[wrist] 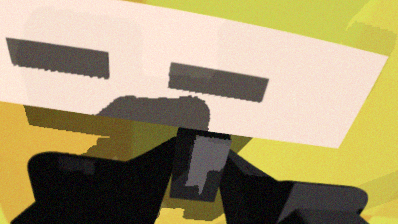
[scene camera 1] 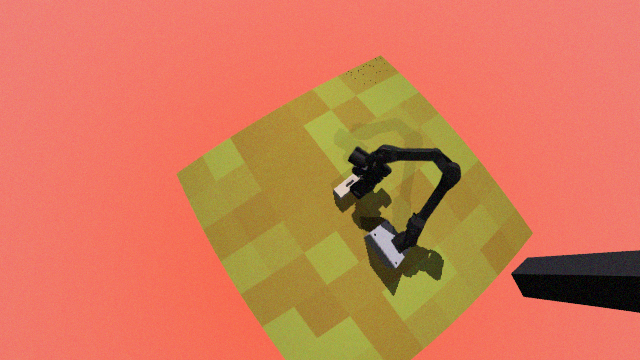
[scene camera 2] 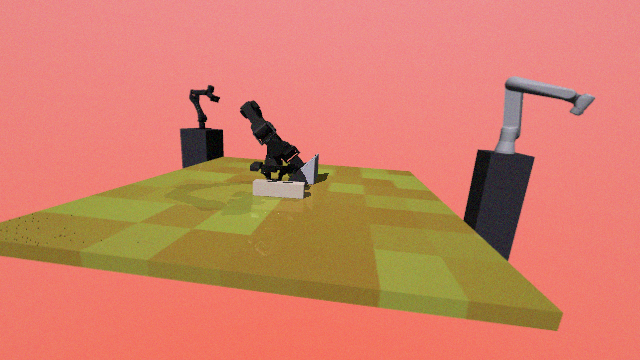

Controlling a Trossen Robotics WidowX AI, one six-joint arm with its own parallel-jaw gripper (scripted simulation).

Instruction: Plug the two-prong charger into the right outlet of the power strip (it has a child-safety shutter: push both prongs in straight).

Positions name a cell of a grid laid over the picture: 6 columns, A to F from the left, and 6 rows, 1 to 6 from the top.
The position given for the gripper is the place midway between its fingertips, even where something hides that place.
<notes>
The gripper (wrist: C4) holds a dark two-prong charger (wrist: D5).
</notes>
